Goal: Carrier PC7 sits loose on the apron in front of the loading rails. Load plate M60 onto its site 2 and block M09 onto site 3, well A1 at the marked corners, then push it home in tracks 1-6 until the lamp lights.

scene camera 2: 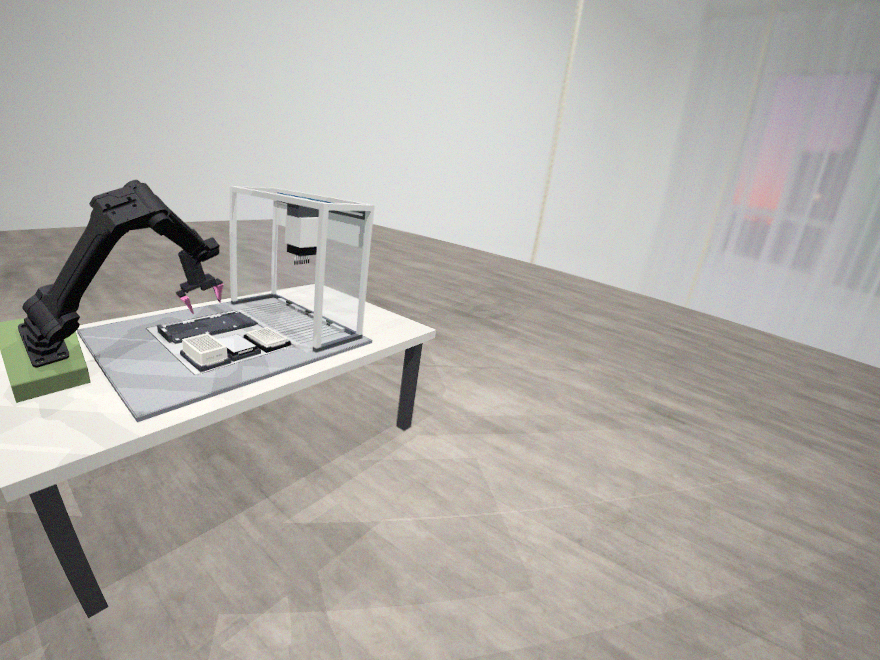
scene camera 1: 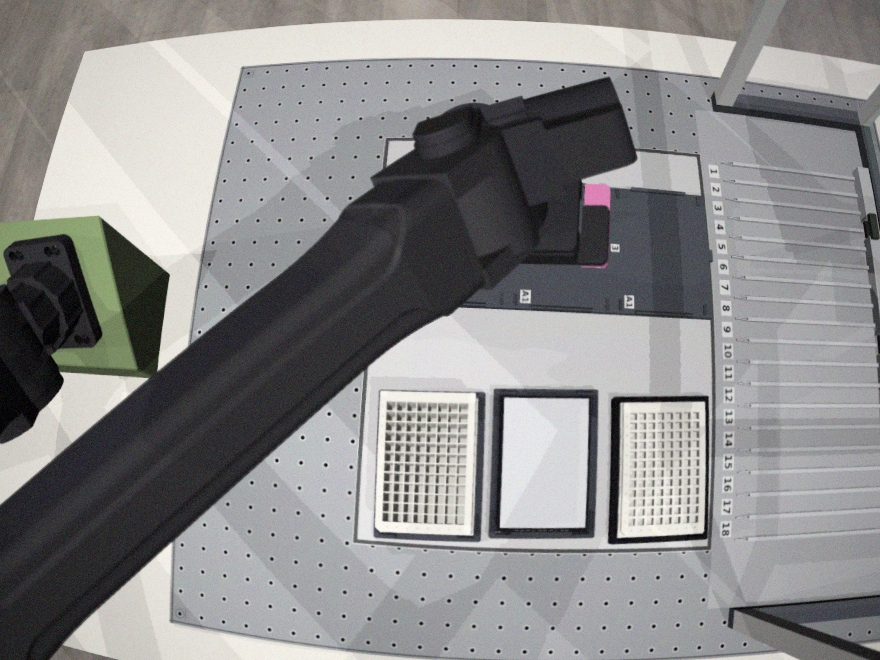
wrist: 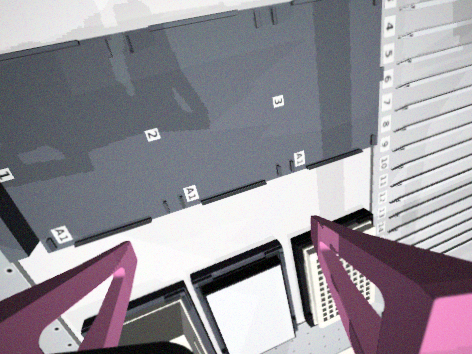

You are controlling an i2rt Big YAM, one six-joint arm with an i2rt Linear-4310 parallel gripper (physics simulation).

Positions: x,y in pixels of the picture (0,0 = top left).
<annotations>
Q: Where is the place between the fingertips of my gripper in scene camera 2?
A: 206,307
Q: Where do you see a dark carrier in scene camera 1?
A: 658,266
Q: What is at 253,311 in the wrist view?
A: A black-framed white plate.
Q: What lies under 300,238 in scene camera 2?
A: A frame with hanging head.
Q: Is my gripper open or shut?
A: Open.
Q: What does my gripper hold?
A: Nothing.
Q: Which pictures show my gripper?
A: Scene camera 2, scene camera 1 and the wrist view: all of them.
</annotations>
